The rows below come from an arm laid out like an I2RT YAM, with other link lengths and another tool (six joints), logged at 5 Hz.
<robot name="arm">
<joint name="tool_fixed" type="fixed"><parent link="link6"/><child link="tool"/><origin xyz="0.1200 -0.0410 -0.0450" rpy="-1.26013 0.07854 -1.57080"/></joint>
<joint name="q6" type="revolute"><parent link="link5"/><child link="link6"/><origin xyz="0.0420 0.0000 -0.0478" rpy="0.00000 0.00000 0.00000"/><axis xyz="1 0 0"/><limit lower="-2.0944" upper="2.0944"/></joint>
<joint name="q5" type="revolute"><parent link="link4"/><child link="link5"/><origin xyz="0.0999 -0.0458 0.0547" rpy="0.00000 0.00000 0.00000"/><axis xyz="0 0 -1"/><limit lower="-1.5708" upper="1.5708"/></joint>
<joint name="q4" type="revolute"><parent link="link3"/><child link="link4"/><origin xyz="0.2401 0.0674 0.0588" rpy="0.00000 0.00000 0.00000"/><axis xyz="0 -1 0"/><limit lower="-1.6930" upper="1.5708"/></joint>
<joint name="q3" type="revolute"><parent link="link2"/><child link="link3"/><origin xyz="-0.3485 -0.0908 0.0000" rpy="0.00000 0.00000 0.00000"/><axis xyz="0 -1 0"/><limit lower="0.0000" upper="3.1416"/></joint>
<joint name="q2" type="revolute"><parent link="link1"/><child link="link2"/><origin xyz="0.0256 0.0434 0.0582" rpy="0.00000 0.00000 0.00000"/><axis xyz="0 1 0"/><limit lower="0.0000" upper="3.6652"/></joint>
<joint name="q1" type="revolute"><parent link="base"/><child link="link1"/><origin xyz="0.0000 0.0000 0.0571" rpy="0.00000 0.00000 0.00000"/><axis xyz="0 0 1"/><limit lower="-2.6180" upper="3.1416"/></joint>
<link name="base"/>
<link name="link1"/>
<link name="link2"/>
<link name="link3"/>
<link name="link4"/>
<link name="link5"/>
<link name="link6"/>
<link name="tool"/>
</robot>
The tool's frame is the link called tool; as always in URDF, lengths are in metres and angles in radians.
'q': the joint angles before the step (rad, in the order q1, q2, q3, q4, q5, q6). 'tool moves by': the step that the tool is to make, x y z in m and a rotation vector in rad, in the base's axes. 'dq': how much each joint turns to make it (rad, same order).
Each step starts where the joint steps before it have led.
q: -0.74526 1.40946 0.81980 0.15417 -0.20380 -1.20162
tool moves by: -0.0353 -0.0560 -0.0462 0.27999 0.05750 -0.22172
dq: -0.12935 0.14130 0.17936 -0.24424 0.00251 0.18087
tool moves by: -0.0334 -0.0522 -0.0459 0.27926 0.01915 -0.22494
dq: -0.12339 0.19246 0.23074 -0.23571 -0.02554 0.18345
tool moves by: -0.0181 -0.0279 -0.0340 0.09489 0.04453 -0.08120
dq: -0.05518 0.12005 0.09398 -0.07196 0.00781 0.02793
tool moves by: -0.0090 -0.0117 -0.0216 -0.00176 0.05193 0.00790
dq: -0.01828 0.04960 -0.00558 0.02129 0.02257 -0.04914
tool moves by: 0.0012 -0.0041 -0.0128 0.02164 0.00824 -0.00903
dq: -0.00109 0.03459 0.01308 0.00021 0.00182 0.00849
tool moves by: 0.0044 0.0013 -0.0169 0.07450 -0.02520 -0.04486
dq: 0.00024 0.04365 0.03321 -0.02850 -0.02504 0.07036
